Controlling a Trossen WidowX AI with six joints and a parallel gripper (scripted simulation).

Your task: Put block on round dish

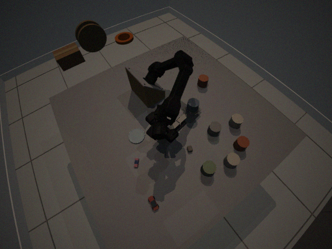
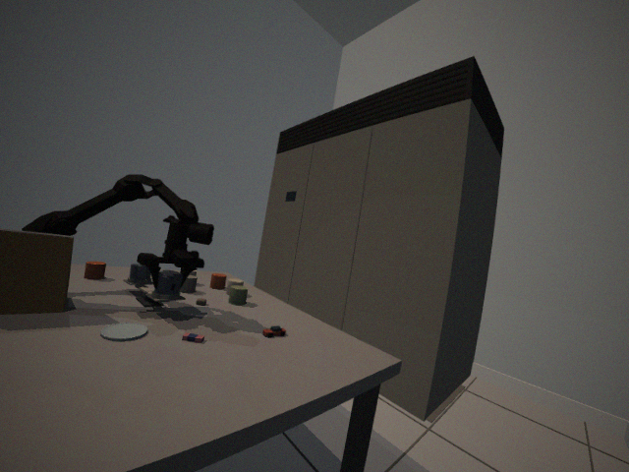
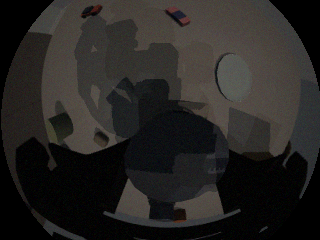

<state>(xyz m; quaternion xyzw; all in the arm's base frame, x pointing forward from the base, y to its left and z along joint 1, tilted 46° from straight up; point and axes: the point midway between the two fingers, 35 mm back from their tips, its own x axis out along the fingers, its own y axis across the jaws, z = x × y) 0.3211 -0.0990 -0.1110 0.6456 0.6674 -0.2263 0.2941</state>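
My gripper tip is now 10 mm to the right of the teal block and 10 mm above it. Round my gripper tip: balance: 10 mm behind, 130 mm to the left, 60 mm below; balance beam: 10 mm behind, 130 mm to the left, 50 mm below; cup: 20 mm to the right, 10 mm above.
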